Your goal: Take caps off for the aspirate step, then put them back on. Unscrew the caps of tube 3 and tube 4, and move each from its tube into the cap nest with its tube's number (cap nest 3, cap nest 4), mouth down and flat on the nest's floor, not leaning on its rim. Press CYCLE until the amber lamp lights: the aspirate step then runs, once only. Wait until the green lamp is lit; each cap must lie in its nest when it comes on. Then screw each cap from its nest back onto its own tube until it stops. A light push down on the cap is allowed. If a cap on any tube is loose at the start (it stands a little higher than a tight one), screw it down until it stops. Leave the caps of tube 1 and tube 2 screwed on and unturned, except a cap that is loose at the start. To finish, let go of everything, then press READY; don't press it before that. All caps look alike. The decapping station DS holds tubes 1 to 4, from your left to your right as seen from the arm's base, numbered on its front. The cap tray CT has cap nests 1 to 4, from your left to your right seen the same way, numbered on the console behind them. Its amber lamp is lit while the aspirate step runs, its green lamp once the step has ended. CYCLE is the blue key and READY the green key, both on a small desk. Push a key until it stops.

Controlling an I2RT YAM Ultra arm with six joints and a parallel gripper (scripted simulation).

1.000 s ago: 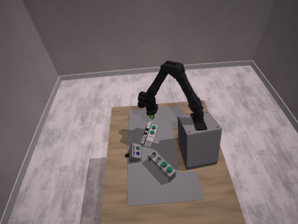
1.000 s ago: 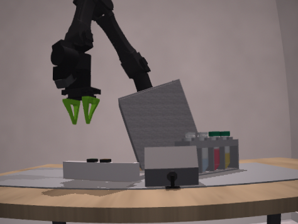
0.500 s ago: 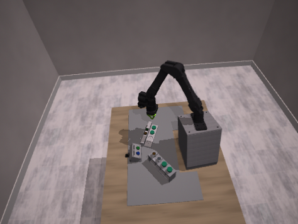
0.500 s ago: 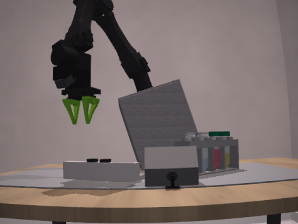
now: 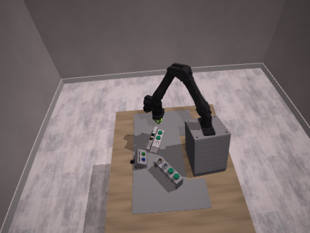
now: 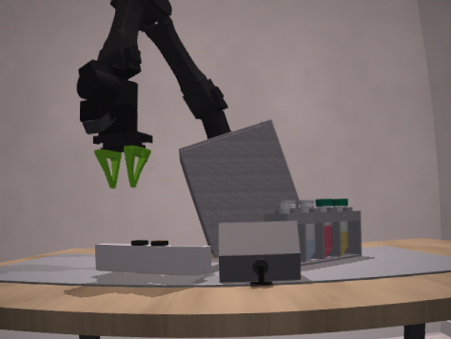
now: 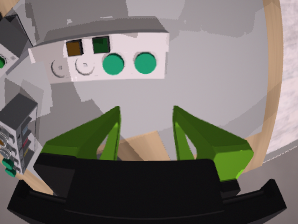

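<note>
Now: hand 13 cm short of the green ready key, 22 cm to the right of it and 9 cm above it. From my hand the other things lie so: blue cycle key 12 cm ahead, 27 cm to the left, 9 cm below.
</note>
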